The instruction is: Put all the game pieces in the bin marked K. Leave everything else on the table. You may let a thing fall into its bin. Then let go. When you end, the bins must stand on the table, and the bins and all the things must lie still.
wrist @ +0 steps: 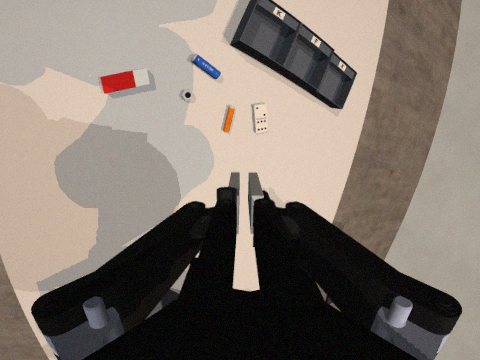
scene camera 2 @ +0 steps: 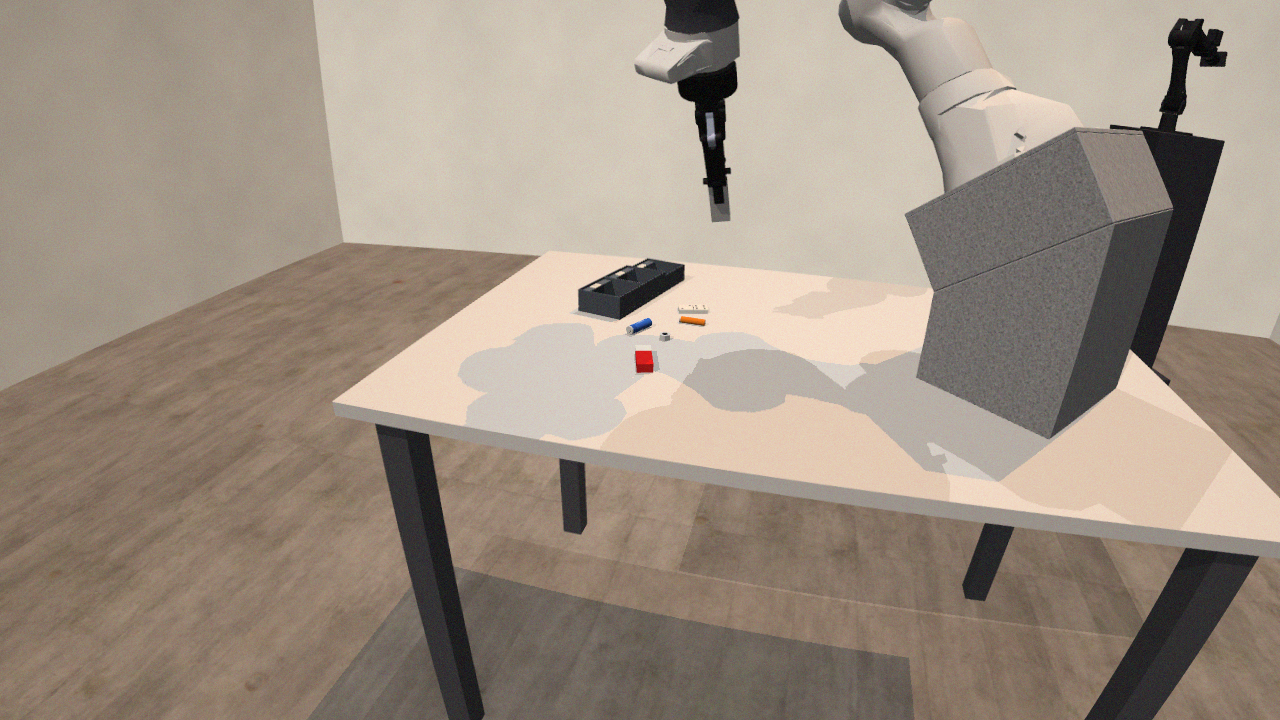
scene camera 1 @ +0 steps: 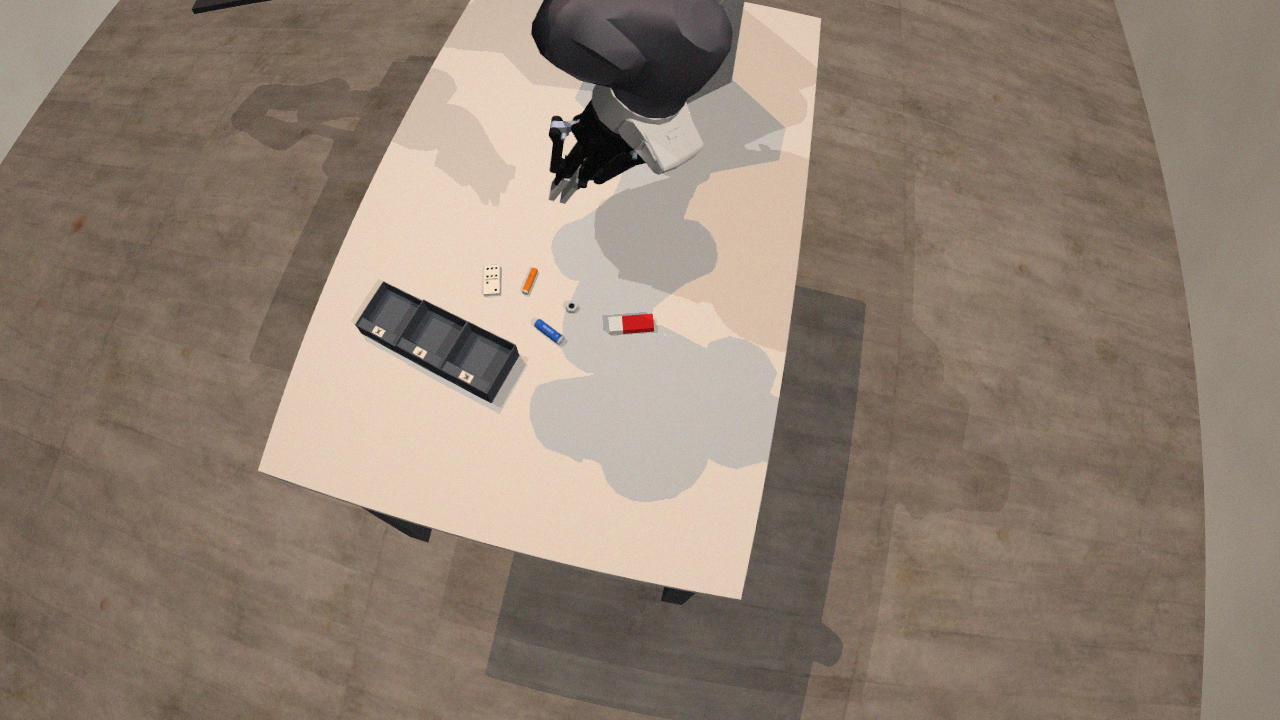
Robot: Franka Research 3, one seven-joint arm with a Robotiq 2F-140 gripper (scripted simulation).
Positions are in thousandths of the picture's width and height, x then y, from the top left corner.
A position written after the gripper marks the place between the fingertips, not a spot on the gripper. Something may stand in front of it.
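Note:
Scene camera 1 shows the gripper (scene camera 1: 436, 269); the wrist view also has the gripper (wrist: 507, 518), as does scene camera 2, with the gripper (scene camera 2: 563, 302).

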